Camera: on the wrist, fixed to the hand. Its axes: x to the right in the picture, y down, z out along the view.
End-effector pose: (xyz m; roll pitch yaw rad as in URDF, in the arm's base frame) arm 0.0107 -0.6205 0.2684 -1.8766 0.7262 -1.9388
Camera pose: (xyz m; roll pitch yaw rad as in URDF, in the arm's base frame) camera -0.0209 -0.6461 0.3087 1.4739 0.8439 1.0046
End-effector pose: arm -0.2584 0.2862 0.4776 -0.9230 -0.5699 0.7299
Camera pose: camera -0.2275 0.2395 0.4895 -0.5794 0.3988 2.0151
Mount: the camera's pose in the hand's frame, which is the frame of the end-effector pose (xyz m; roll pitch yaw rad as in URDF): -0.0004 -0.0449 -0.0355 0.0551 -0.4370 1.5608
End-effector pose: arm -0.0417 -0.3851 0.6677 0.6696 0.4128 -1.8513
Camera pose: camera -0.0481 -0.3596 0.6168 0.8344 -0.9534 -0.9672
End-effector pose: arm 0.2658 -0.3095 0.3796 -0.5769 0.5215 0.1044
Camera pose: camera 0.2688 -0.3665 0.3752 0.5756 0.1257 1.7373
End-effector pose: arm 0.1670 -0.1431 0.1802 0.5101 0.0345 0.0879
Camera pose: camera 0.1667 -0.1651 0.1273 0.1224 -0.9457 1.5953
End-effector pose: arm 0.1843 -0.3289 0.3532 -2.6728 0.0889 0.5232
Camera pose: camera 0.1760 -0.3060 0.4050 3.0603 0.9020 -1.1459
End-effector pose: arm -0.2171 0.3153 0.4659 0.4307 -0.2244 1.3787
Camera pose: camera -0.1895 0.3211 0.4161 -0.2789 -0.8416 -3.0898
